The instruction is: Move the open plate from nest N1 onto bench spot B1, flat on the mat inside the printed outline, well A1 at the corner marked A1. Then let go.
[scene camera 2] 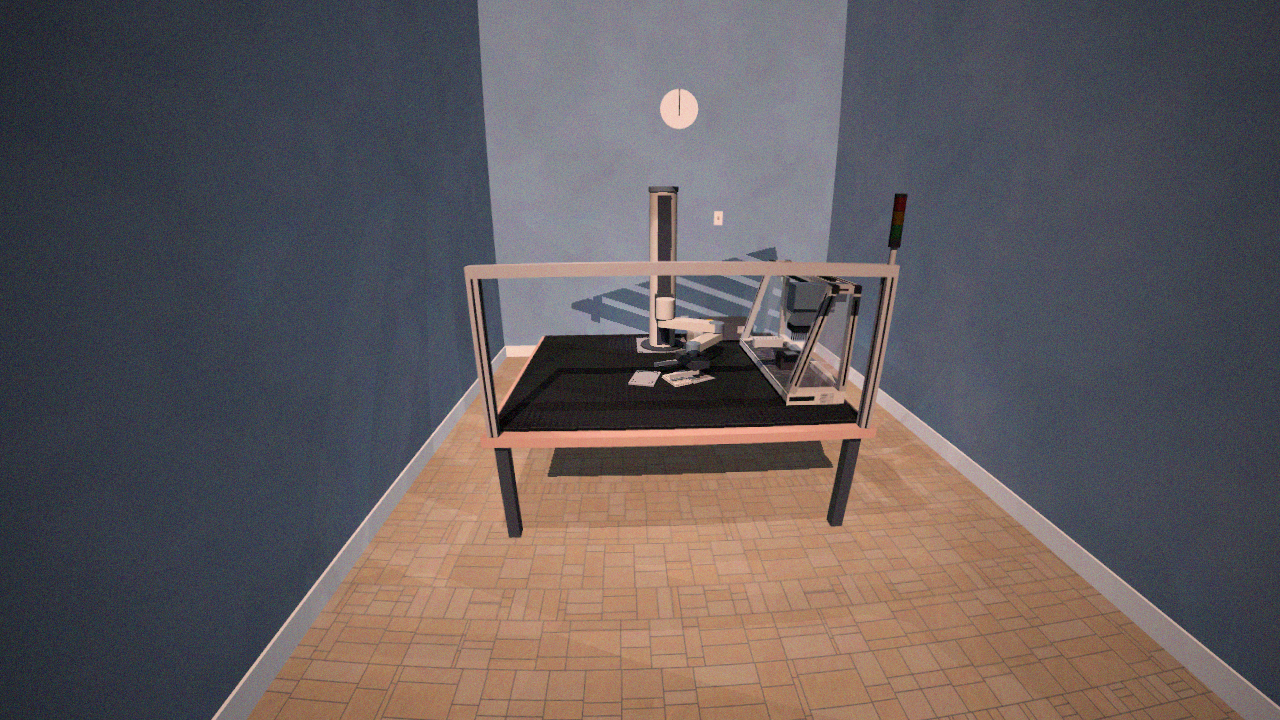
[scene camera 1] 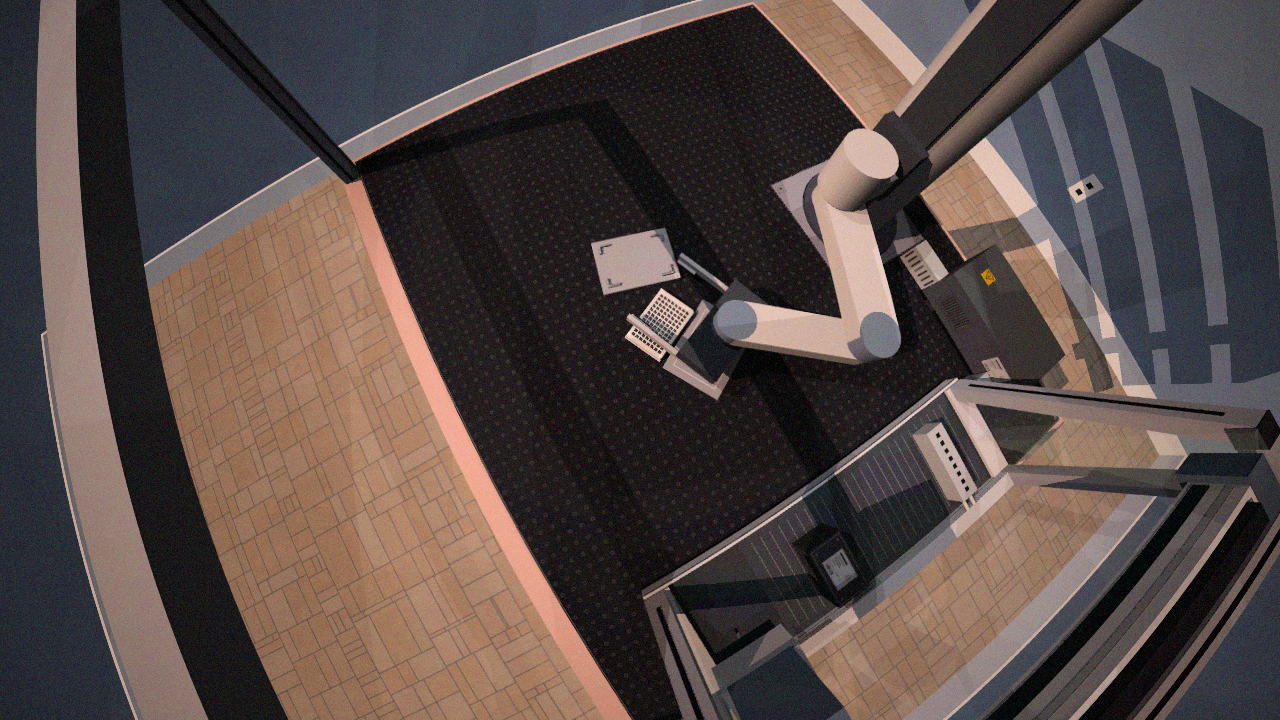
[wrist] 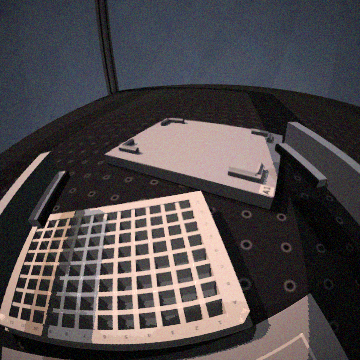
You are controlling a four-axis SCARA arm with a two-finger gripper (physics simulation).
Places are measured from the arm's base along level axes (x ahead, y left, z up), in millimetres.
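Pixels of known places: gripper, fingertip midpoint: (scene camera 2: 661,370) (scene camera 1: 654,285) (wrist: 172,144); arm's base at its link origin: (scene camera 2: 662,346).
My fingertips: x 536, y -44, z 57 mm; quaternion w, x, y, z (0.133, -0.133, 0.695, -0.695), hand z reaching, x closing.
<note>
Ahead of a thing's pixels: the offset from my fingertips to its top centre. "spot": to the spot under its first point.
The open plate {dx +22, dy +66, dz -30 mm} (scene camera 1: 663,313) (scene camera 2: 677,380) (wrist: 192,265), a pale grid of square wells, lies beside a pale block with corner brackets {dx -3, dy -79, dz -26 mm} (scene camera 1: 633,261) (scene camera 2: 644,378) (wrist: 200,150) marked A1, which carries no plate. In the wrist view its well A1 is at the lower right. A pale panel with a printed outline {dx -42, dy +158, dz -42 mm} (scene camera 1: 699,379) (wrist: 300,327) lies at the plate's other side; the plate hides part of it there. I cannot tell which is N1 or B1. My gripper (scene camera 1: 658,289) (wrist: 172,144) is open and empty, one finger above the plate's far part, the other past the block's near side.
A glass-sided enclosure (scene camera 1: 796,488) (scene camera 2: 814,394) stands on the bench's right, holding a small dark device {spot: dx -7, dy +615, dz +76 mm} (scene camera 1: 839,567). A dark box with a yellow label {spot: dx -609, dy +414, dz +71 mm} (scene camera 1: 993,313) stands near the arm's column (scene camera 2: 663,241). A frame (scene camera 2: 572,268) spans the bench's front.
</note>
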